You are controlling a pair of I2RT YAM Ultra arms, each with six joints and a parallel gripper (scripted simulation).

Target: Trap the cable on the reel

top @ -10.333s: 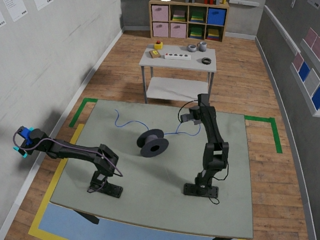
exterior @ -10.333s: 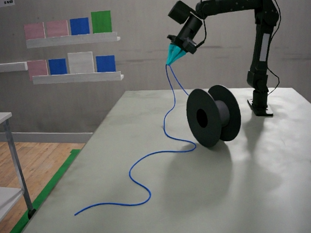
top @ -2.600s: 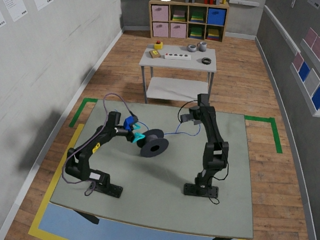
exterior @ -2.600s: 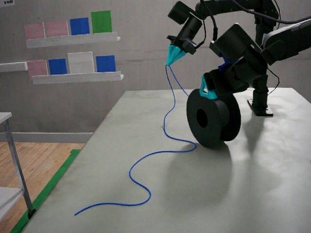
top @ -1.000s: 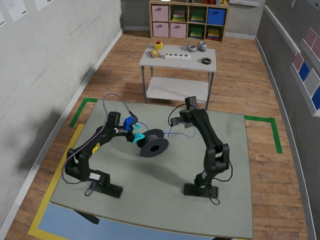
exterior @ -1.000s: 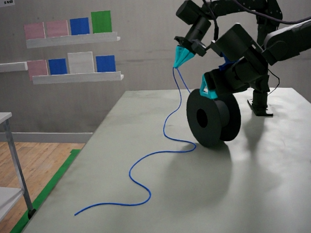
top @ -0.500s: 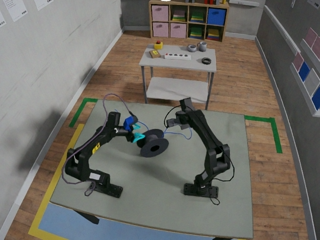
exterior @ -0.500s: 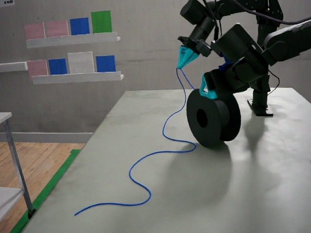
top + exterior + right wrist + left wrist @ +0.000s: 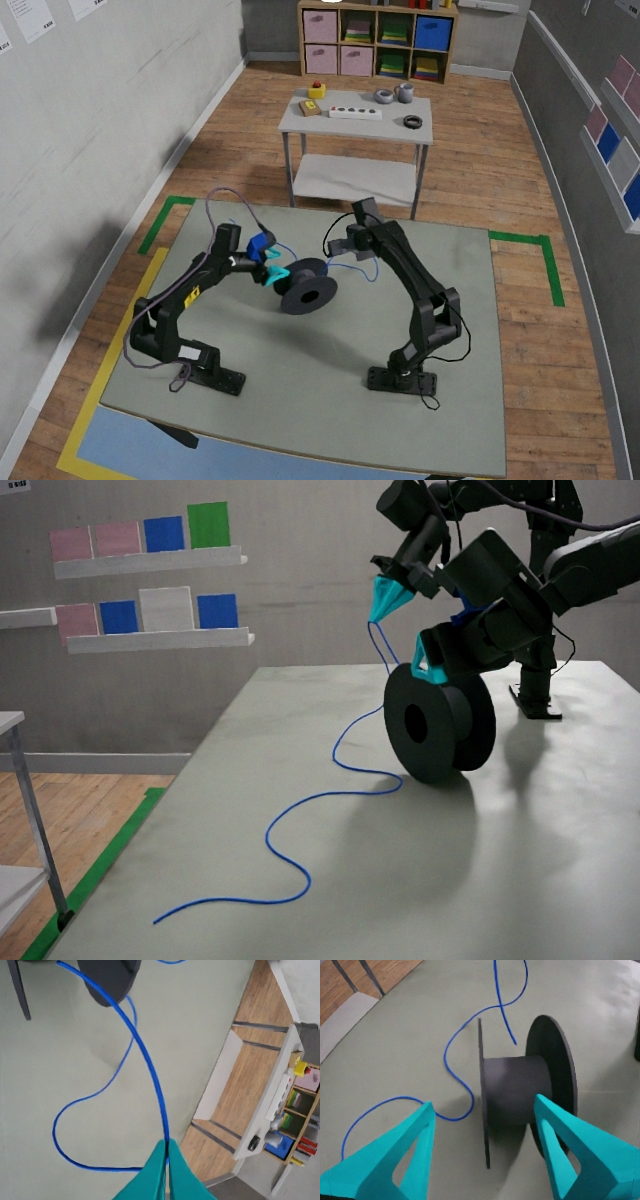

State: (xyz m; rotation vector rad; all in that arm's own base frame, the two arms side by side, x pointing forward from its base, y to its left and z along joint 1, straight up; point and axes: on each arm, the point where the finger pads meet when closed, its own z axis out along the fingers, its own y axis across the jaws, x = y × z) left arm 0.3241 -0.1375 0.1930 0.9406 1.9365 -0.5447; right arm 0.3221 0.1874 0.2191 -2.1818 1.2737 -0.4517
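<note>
Right now the dark reel is 7 cm behind my right hand, 15 cm to the left of it and 13 cm below it.
Right now my left hand is 10 cm above the dark reel, 6 cm to the left of it and 1 cm past it.
</note>
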